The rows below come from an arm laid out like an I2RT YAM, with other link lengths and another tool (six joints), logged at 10 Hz.
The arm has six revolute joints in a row. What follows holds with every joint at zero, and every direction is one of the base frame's.
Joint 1 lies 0.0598 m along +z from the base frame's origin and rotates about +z.
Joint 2 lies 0.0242 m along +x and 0.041 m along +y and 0.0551 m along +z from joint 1 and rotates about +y.
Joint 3 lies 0.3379 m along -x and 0.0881 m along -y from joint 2 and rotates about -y.
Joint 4 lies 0.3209 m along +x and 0.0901 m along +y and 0.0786 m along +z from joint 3 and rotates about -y.
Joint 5 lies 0.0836 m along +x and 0.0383 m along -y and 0.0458 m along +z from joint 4 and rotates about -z.
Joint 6 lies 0.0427 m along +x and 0.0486 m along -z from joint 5 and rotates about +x.
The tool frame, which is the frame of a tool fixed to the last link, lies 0.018 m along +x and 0.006 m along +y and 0.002 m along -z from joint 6; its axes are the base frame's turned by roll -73.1, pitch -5.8 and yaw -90 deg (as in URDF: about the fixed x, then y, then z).
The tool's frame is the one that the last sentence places.
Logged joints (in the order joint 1, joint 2, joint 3, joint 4, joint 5, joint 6), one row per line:
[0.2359, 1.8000, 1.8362, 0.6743, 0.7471, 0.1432]
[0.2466, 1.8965, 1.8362, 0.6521, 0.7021, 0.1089]
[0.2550, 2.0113, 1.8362, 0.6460, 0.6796, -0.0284]
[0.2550, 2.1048, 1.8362, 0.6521, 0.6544, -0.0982]
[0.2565, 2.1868, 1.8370, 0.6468, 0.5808, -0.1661]
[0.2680, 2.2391, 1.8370, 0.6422, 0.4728, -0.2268]
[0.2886, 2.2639, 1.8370, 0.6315, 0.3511, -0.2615]
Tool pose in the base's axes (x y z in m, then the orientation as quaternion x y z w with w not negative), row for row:
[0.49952, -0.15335, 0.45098, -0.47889, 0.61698, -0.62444, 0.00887]
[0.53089, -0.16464, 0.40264, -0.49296, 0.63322, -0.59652, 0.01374]
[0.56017, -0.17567, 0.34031, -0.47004, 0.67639, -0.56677, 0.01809]
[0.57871, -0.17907, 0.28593, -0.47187, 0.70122, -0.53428, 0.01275]
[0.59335, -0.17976, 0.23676, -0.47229, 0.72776, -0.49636, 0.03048]
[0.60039, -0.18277, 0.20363, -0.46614, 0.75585, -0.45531, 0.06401]
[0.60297, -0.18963, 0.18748, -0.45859, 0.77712, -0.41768, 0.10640]
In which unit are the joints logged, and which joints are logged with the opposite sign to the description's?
The joints are logged in radians. Opposite sign: joint 1, joint 4, joint 6.
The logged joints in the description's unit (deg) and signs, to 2 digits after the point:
[-13.52, 103.13, 105.21, -38.63, 42.81, -8.20]
[-14.13, 108.66, 105.21, -37.36, 40.23, -6.24]
[-14.61, 115.24, 105.21, -37.01, 38.94, 1.63]
[-14.61, 120.60, 105.21, -37.36, 37.49, 5.63]
[-14.70, 125.29, 105.25, -37.06, 33.28, 9.52]
[-15.36, 128.29, 105.25, -36.80, 27.09, 12.99]
[-16.54, 129.71, 105.25, -36.18, 20.12, 14.98]

